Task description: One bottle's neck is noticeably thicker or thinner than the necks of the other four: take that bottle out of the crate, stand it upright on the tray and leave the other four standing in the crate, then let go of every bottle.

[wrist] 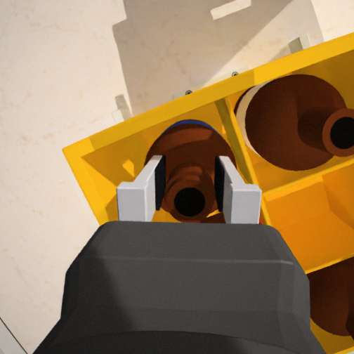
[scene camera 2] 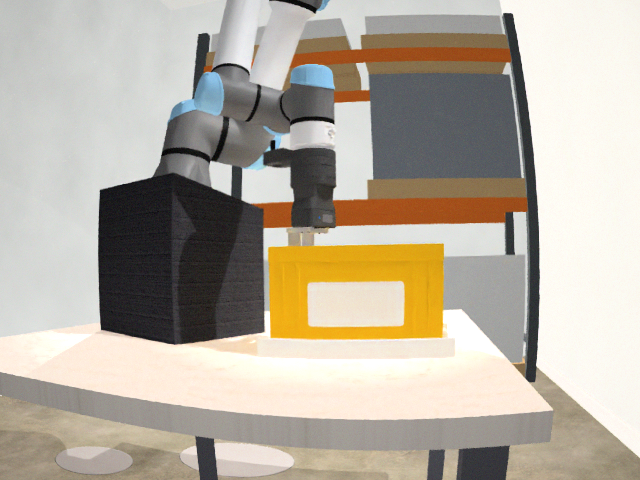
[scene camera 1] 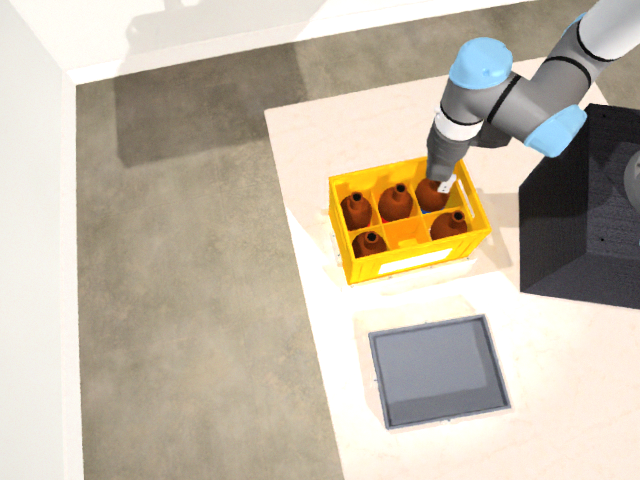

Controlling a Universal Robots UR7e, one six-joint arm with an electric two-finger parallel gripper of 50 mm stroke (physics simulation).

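Pixels of known places: gripper, fingertip midpoint: (scene camera 1: 443, 183); arm's base, link origin: (scene camera 2: 178, 198).
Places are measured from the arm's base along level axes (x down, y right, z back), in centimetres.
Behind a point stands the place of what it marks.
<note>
My gripper (scene camera 1: 442, 187) {x 15.0, y 21.5, z -27.9 cm} (wrist: 189, 172) is shut on the neck of the brown bottle with a blue label (scene camera 1: 430, 197) {x 17.2, y 20.4, z -30.9 cm} (wrist: 185, 142), which stands in the back right cell of the yellow crate (scene camera 1: 361, 269) {x 17.2, y 11.8, z -51.0 cm} (scene camera 2: 356, 263) {x 14.4, y 28.1, z -36.6 cm} (wrist: 280, 65). In scene camera 2 the fingertips and bottles are hidden behind the crate wall. The other brown bottles stand in the back left (scene camera 1: 356, 214) {x 16.7, y 22.8, z -47.0 cm}, back middle (scene camera 1: 395, 205) {x 16.7, y 21.4, z -38.7 cm}, front left (scene camera 1: 369, 246) {x 14.7, y 14.8, z -48.0 cm} and front right (scene camera 1: 447, 229) {x 16.6, y 12.4, z -31.5 cm} (wrist: 285, 125) cells. The front middle cell holds no bottle. The grey tray (scene camera 1: 434, 361) {x 28.6, y -9.6, z -43.2 cm} is empty.
The black robot pedestal (scene camera 1: 550, 232) {x 14.1, y 3.0, z -14.2 cm} (scene camera 2: 139, 268) {x 15.2, y 13.2, z 4.5 cm} stands to the crate's right in scene camera 1. The crate rests on a low pale base (scene camera 2: 356, 348) {x 27.5, y 29.3, z -36.4 cm} on the table (scene camera 2: 310, 392) {x 29.2, y 50.7, z -30.0 cm}. Crate walls and dividers surround the held bottle. A shelf rack (scene camera 2: 527, 206) stands behind.
</note>
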